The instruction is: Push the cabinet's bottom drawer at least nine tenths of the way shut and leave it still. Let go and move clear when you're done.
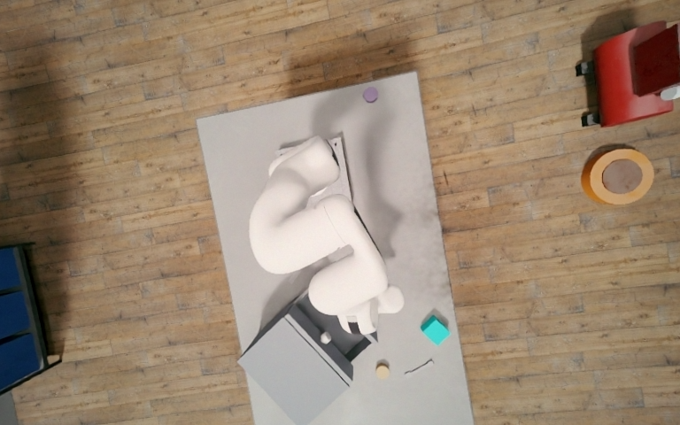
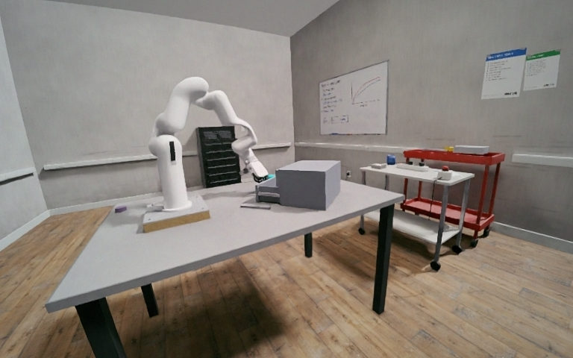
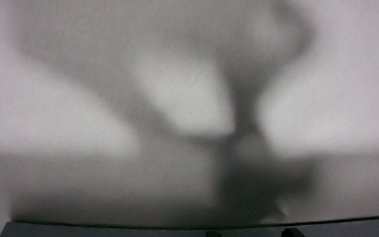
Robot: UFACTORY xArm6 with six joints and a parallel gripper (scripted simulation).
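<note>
The drawer is 80 mm ahead of my hand, 110 mm to the right of it and 20 mm below it. From my hand the other things lie so: tan cylinder (290 mm ahead, 70 mm to the left, 40 mm below); then thin grey strip (140 mm behind, 180 mm to the right, 40 mm below); then grey cabinet (120 mm ahead, 170 mm to the right, 30 mm above).
</note>
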